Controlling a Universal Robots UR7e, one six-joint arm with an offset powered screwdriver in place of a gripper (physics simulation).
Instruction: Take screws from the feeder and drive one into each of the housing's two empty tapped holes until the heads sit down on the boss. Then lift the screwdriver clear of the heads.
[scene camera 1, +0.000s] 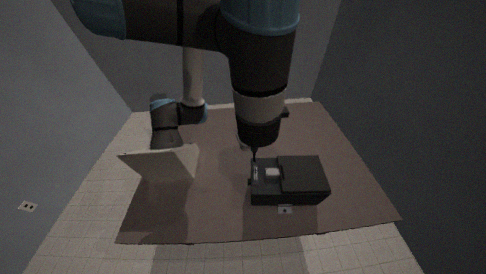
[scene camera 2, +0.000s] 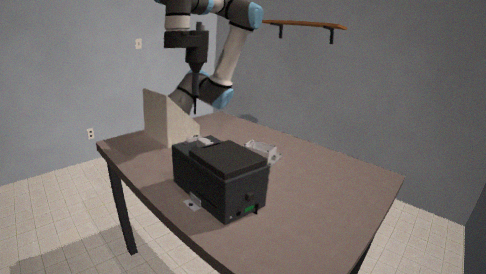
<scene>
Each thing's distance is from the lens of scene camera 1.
dark screw feeder (scene camera 1: 268, 191): 53 cm
</scene>
